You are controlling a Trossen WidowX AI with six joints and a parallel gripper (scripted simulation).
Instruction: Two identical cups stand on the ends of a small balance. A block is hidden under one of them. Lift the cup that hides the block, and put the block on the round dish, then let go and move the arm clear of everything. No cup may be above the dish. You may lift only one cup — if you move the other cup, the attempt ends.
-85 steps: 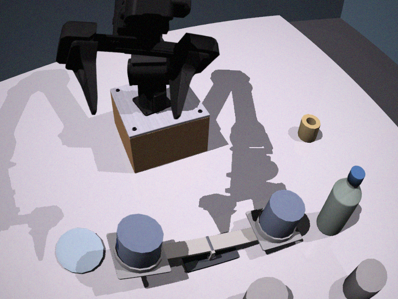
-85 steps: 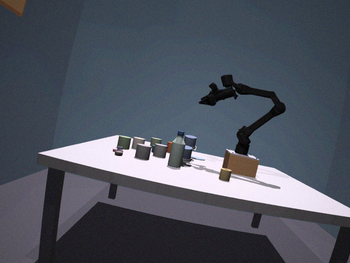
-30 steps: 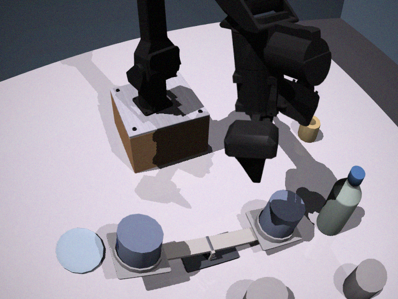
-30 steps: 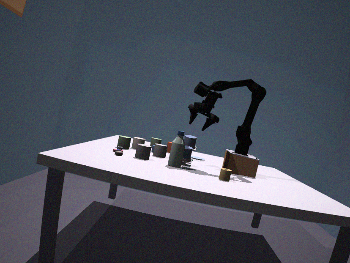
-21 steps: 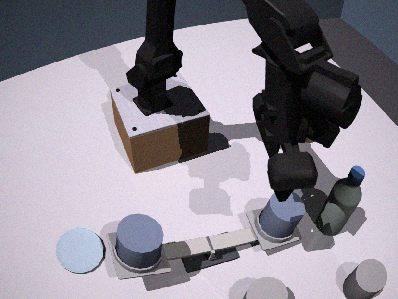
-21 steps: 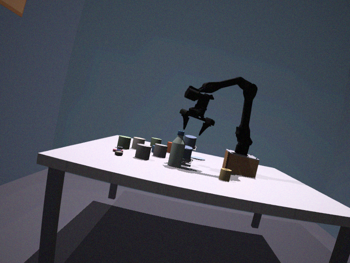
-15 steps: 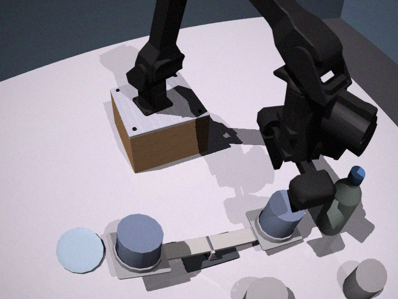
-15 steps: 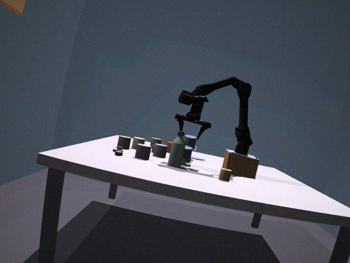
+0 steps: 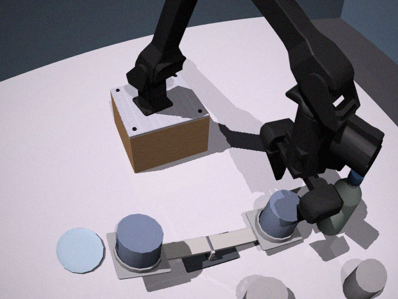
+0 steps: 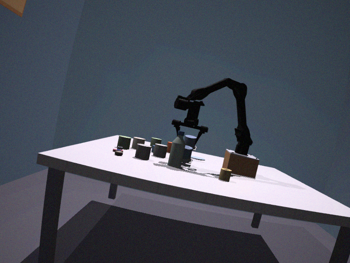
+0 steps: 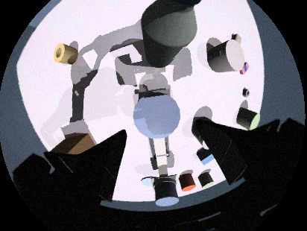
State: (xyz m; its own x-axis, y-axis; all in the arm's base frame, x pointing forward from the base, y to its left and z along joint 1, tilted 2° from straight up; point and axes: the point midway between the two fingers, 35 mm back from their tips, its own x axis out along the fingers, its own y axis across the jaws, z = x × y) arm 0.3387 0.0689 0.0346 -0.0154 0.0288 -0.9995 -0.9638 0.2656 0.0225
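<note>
Now: gripper tip 5 cm above the cup and 2 cm to the right of it. Round my gripper tip: round pale-blue dish 34 cm to the right, 16 cm behind, 11 cm below; then grey-green bottle 11 cm to the left, 6 cm ahead; then small balance 13 cm to the right, 9 cm below, 3 cm behind.
</note>
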